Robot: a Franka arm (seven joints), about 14 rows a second.
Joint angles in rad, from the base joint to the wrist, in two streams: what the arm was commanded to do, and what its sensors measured. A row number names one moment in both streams.
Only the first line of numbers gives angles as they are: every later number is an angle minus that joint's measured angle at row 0.
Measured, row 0:
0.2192, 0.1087, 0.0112, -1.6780, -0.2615, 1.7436, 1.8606
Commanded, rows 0 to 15:
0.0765, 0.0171, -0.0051, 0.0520, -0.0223, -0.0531, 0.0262
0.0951, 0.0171, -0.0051, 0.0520, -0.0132, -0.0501, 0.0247
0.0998, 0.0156, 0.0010, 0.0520, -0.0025, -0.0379, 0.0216
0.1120, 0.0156, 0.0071, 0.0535, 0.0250, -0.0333, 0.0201
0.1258, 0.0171, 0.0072, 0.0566, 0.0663, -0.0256, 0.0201
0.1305, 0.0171, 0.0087, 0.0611, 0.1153, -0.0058, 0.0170
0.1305, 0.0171, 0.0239, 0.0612, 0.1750, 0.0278, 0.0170
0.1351, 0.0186, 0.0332, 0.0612, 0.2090, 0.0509, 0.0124
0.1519, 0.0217, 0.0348, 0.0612, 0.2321, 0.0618, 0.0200
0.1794, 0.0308, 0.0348, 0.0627, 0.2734, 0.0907, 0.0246
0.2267, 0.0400, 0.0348, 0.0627, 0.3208, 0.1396, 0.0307
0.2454, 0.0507, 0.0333, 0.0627, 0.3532, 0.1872, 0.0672
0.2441, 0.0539, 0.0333, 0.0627, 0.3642, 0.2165, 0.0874
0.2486, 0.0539, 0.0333, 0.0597, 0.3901, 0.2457, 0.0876
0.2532, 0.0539, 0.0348, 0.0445, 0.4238, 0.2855, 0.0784
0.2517, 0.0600, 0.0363, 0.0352, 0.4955, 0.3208, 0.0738
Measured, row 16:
0.2497, 0.0506, 0.0433, 0.0355, 0.4171, 0.2685, 0.0774
